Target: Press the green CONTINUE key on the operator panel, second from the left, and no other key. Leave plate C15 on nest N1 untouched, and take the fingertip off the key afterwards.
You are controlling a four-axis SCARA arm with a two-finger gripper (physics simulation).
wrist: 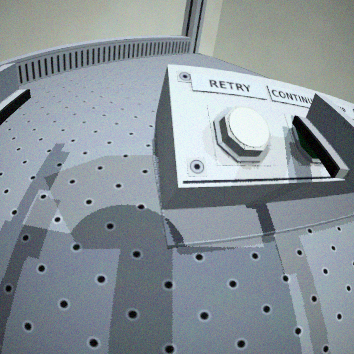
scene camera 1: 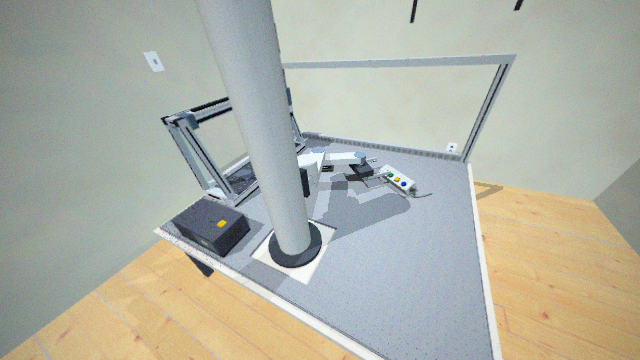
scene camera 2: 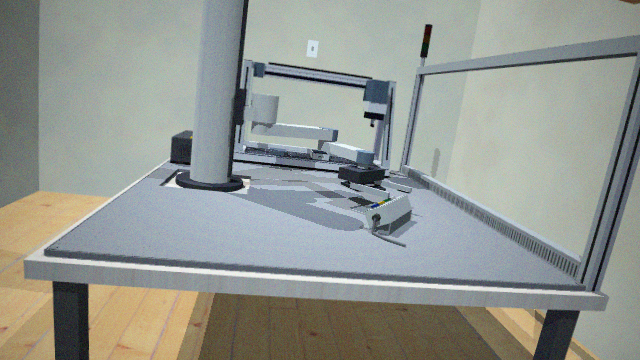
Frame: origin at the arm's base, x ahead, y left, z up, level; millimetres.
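Seen in the pictures: gripper, between the fingertips: [wrist: 162, 80] [scene camera 1: 383, 165] [scene camera 2: 400, 193]; arm's base, origin of its link: [scene camera 1: 295, 242] [scene camera 2: 209, 183].
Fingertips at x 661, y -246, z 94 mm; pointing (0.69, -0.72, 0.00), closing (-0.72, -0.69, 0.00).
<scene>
Pixels of each thing's top centre, then the offset from my fingertips to it. "spot": a spot on its surface instead.
- white operator panel, centre of its top: [wrist: 327, 99] [scene camera 2: 391, 198] [scene camera 1: 397, 173] 63 mm back, 97 mm right, 2 mm up
- white RETRY key, centre of its top: [wrist: 249, 112] 36 mm back, 24 mm right, 7 mm down
- yellow key, centre of its top: [scene camera 1: 397, 177] 95 mm back, 104 mm right, 7 mm down
- blue key, centre of its top: [scene camera 1: 404, 182] 125 mm back, 144 mm right, 7 mm down
- dark box, a spot on its surface: [scene camera 1: 210, 225] spot: 809 mm back, 586 mm left, 33 mm up
The white operator panel [scene camera 1: 403, 176] [scene camera 2: 395, 214] [wrist: 192, 142] lies tilted on the table. Its green CONTINUE key [scene camera 1: 390, 175] [scene camera 2: 387, 200] [wrist: 306, 144] is largely hidden behind one finger in the wrist view. The white RETRY key [wrist: 248, 127] is left of it; the yellow key [scene camera 1: 397, 179] and blue key [scene camera 1: 403, 184] are on its other side. My gripper [scene camera 1: 382, 167] [scene camera 2: 399, 191] [wrist: 162, 80] is open and empty, one fingertip over the green key, the other beyond the panel. Whether the fingertip touches the key I cannot tell. Plate C15 and nest N1 cannot be made out by label.
A small block [scene camera 1: 327, 168] [scene camera 2: 320, 155] sits near the gantry frame [scene camera 1: 212, 160] [scene camera 2: 392, 125]. The thick column [scene camera 1: 265, 125] [scene camera 2: 215, 100] and a dark box [scene camera 1: 210, 225] stand further off. A slotted rail [scene camera 1: 380, 146] [scene camera 2: 480, 210] [wrist: 110, 56] runs along the table edge. A cable leaves the panel.
</scene>
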